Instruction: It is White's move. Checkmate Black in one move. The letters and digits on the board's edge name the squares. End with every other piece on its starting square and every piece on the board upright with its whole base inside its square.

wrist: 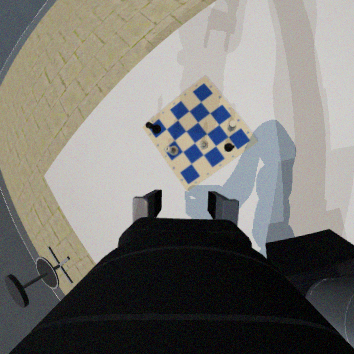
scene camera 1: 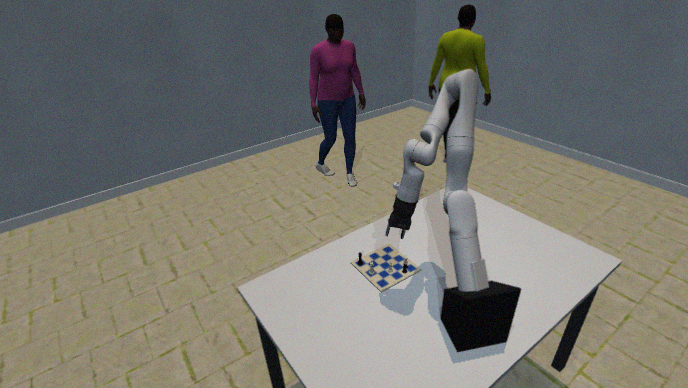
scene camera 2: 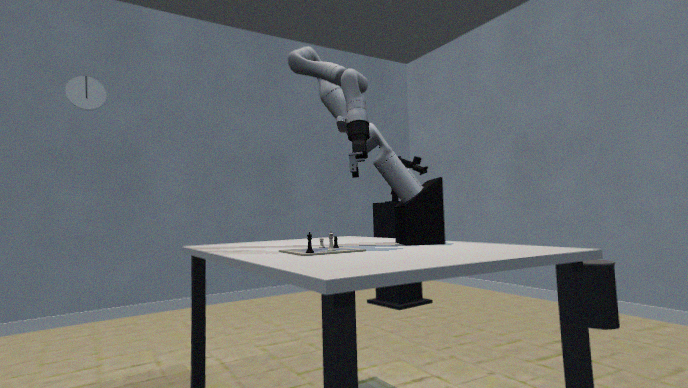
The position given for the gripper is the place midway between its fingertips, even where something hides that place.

Observation:
In view: the gripper (scene camera 2: 354,174) and a blue-and-cream chessboard (scene camera 1: 382,279).
The blue-and-cream chessboard also shows in the wrist view (wrist: 199,113). The gripper is seen too in the wrist view (wrist: 184,199).

